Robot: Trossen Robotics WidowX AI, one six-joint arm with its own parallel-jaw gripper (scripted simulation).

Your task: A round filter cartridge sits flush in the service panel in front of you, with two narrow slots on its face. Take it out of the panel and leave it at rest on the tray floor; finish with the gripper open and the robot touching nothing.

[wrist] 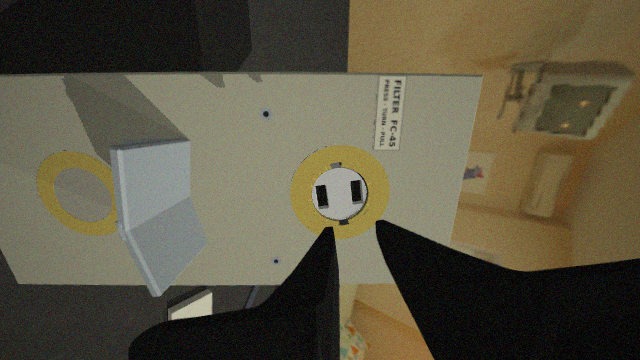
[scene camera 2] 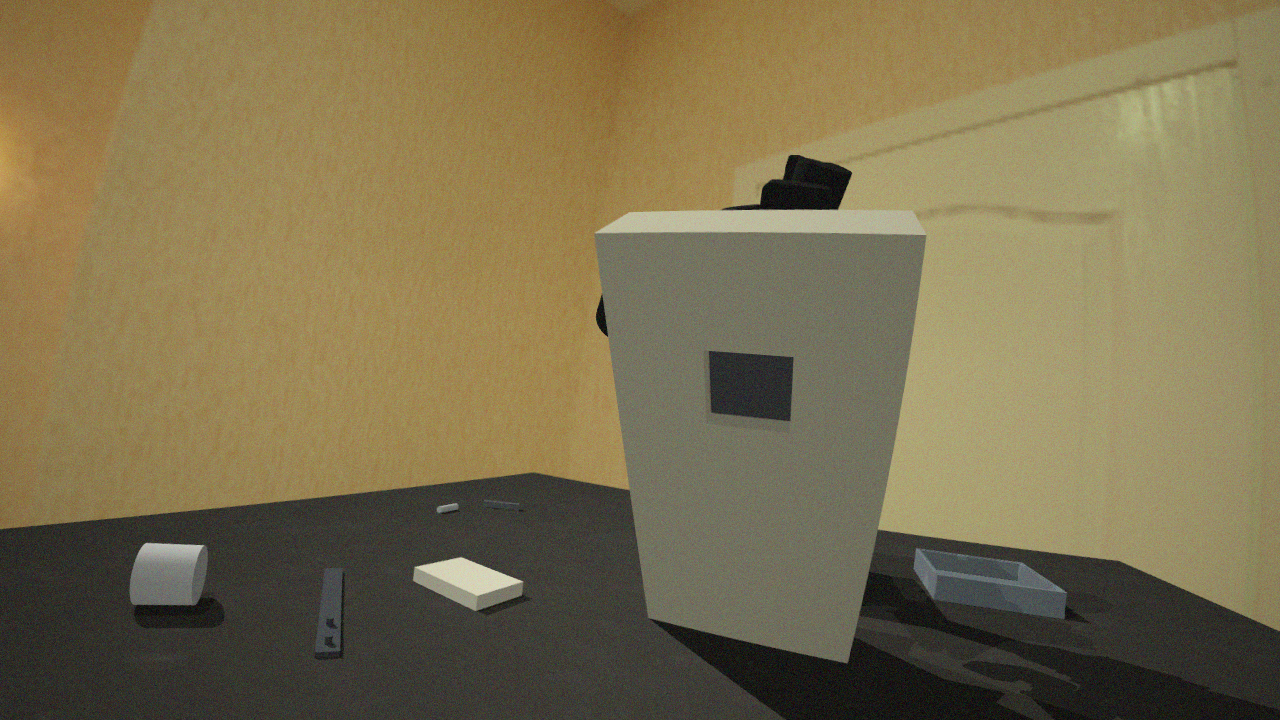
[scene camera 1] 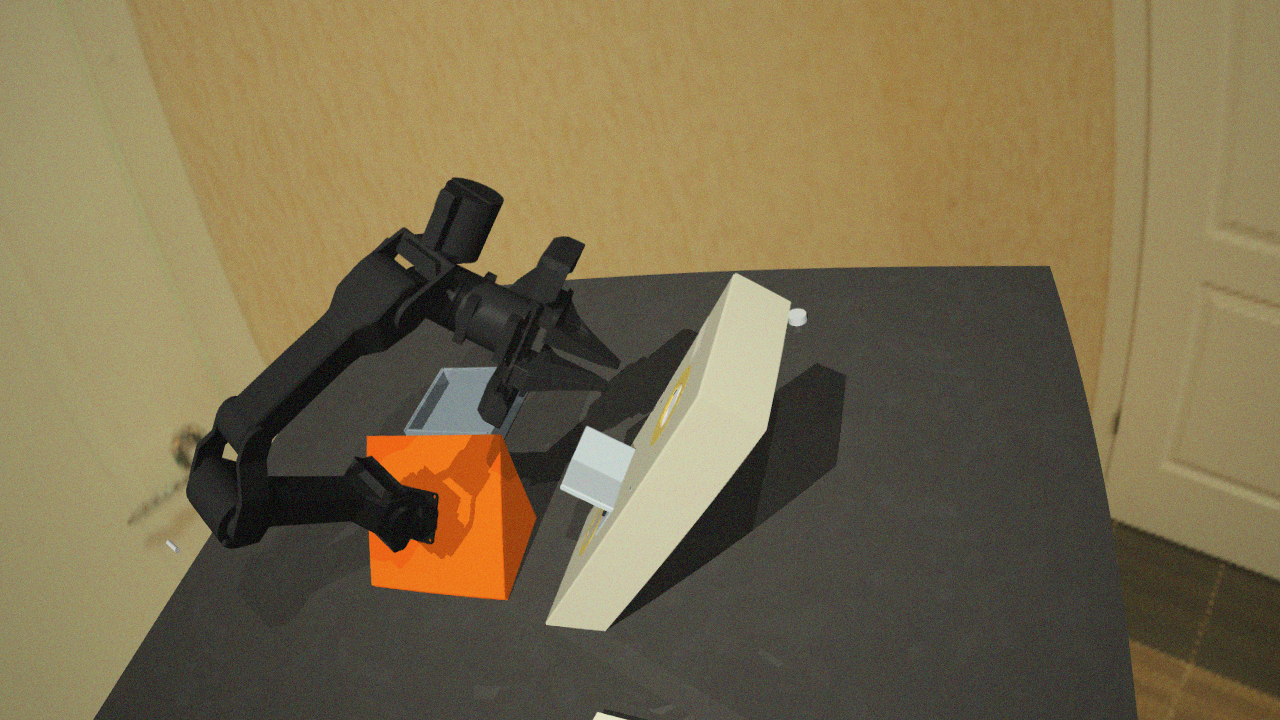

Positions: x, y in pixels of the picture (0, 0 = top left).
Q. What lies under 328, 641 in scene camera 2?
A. A dark bar.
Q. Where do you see a cream service panel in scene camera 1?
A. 728, 376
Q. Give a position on a round filter cartridge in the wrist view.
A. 339, 193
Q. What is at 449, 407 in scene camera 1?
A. A grey tray.
